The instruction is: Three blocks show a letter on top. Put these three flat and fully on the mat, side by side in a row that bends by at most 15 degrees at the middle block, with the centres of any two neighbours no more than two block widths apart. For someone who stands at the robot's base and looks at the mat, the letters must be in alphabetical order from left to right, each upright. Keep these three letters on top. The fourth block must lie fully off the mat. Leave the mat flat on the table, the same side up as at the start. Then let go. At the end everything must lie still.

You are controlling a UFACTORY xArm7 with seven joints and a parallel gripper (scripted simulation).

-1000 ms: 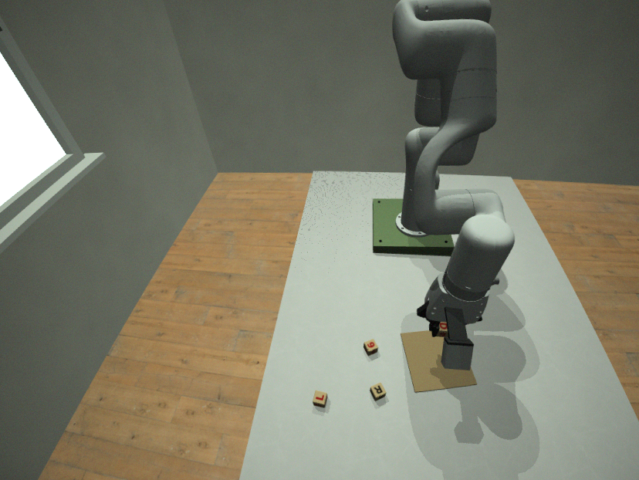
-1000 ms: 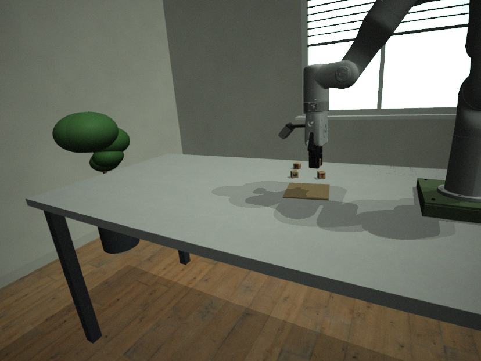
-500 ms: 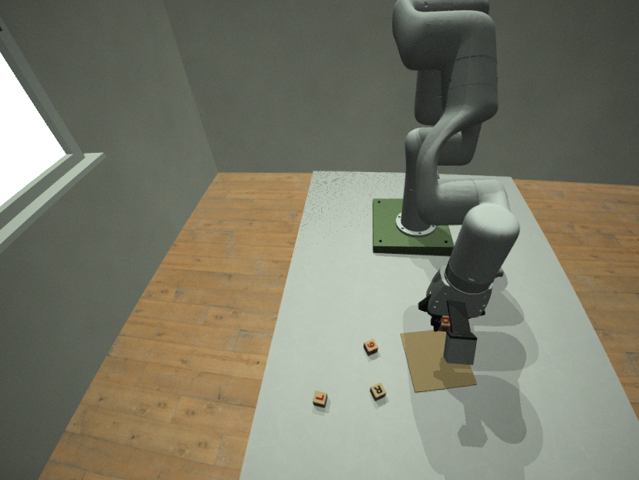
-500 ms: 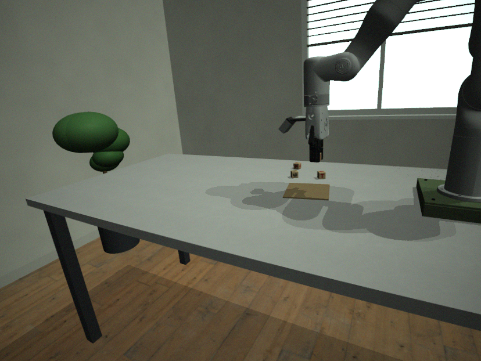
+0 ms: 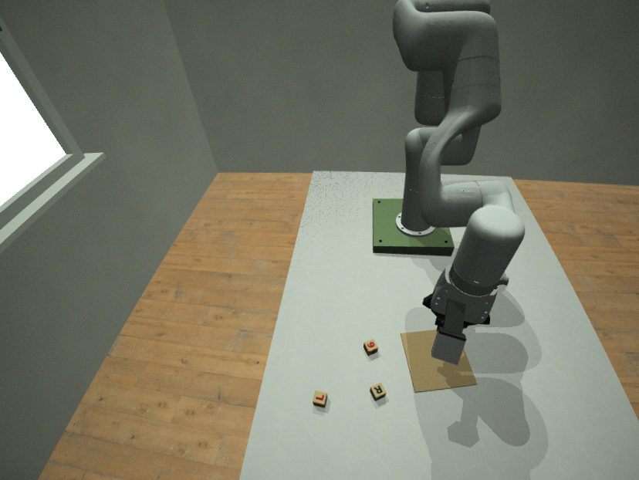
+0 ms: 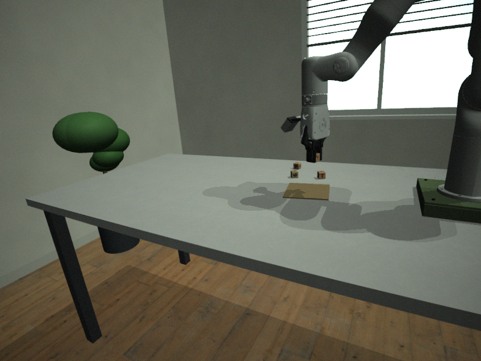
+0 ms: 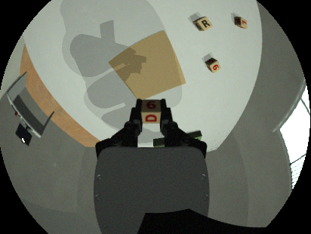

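The tan mat is 120 mm below my hand and 20 mm ahead of it.
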